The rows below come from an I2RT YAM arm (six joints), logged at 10 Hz.
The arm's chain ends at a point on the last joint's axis. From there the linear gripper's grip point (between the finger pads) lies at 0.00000 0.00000 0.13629 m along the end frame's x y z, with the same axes.
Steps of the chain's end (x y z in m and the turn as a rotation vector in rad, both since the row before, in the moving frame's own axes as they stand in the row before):
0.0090, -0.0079, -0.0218, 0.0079, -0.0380, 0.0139
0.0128, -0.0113, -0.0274, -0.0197, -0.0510, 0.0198
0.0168, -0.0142, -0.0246, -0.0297, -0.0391, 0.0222
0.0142, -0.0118, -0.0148, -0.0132, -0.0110, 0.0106
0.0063, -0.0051, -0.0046, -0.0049, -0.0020, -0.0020
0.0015, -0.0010, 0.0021, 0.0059, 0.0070, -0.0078
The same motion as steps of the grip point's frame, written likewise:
0.0038, -0.0090, -0.0219, 0.0079, -0.0380, 0.0139
0.0058, -0.0087, -0.0276, -0.0197, -0.0510, 0.0198
0.0114, -0.0102, -0.0248, -0.0297, -0.0391, 0.0222
0.0127, -0.0100, -0.0148, -0.0132, -0.0110, 0.0106
0.0060, -0.0044, -0.0046, -0.0049, -0.0020, -0.0020
0.0025, -0.0018, 0.0021, 0.0059, 0.0070, -0.0078

